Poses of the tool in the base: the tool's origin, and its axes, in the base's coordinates. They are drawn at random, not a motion.
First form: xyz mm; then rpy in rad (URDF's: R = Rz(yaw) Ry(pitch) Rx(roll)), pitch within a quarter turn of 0, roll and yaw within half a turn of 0.
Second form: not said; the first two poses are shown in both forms.
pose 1, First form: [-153.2, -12.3, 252.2, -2.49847, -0.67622, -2.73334]
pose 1, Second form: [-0.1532, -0.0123, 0.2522, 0.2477, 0.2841, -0.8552, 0.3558]
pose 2, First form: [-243.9, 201.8, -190.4, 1.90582, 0.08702, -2.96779]
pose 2, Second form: [-0.2439, 0.2018, -0.1904, 0.0149, 0.0958, -0.8091, -0.5797]
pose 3, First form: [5.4, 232.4, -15.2, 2.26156, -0.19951, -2.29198]
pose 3, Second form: [0.0054, 0.2324, -0.0152, 0.2568, 0.3324, -0.8377, -0.3490]
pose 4, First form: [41.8, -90.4, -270.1, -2.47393, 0.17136, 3.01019]
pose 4, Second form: [0.0418, -0.0904, -0.2701, 0.0592, 0.0898, 0.9375, -0.3311]
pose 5, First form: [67.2, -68.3, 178.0, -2.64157, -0.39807, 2.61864]
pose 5, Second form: [0.0672, -0.0683, 0.1780, 0.2478, -0.1983, -0.9301, 0.1848]
